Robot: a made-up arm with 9 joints. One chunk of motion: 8 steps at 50 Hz.
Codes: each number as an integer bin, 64 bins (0 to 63) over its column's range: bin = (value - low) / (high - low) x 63, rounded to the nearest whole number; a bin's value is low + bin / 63 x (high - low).
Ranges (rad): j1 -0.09..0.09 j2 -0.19..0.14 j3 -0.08..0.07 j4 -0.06..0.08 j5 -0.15..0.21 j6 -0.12..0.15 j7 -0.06..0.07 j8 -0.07..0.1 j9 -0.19..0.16
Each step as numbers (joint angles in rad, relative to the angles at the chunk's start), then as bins.
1 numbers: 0.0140 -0.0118 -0.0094 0.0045 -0.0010 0.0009 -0.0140 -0.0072 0.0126
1 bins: 36 34 30 29 26 28 22 23 36
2 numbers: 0.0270 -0.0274 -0.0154 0.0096 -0.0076 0.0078 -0.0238 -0.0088 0.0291
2 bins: 41 31 27 31 25 30 18 23 39
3 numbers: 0.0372 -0.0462 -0.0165 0.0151 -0.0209 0.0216 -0.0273 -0.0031 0.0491
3 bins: 45 27 27 34 23 33 16 25 43
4 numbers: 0.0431 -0.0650 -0.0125 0.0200 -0.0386 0.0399 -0.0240 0.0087 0.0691
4 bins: 47 24 28 36 19 37 17 29 47
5 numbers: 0.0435 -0.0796 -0.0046 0.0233 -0.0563 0.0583 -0.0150 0.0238 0.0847
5 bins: 47 21 32 37 16 42 22 35 49
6 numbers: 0.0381 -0.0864 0.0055 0.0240 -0.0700 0.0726 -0.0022 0.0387 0.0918
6 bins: 45 20 36 38 14 45 28 40 51
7 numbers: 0.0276 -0.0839 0.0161 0.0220 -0.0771 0.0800 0.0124 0.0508 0.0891
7 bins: 41 20 40 37 13 47 35 45 50
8 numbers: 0.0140 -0.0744 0.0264 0.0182 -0.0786 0.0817 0.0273 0.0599 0.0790
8 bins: 36 22 45 35 12 47 42 48 48
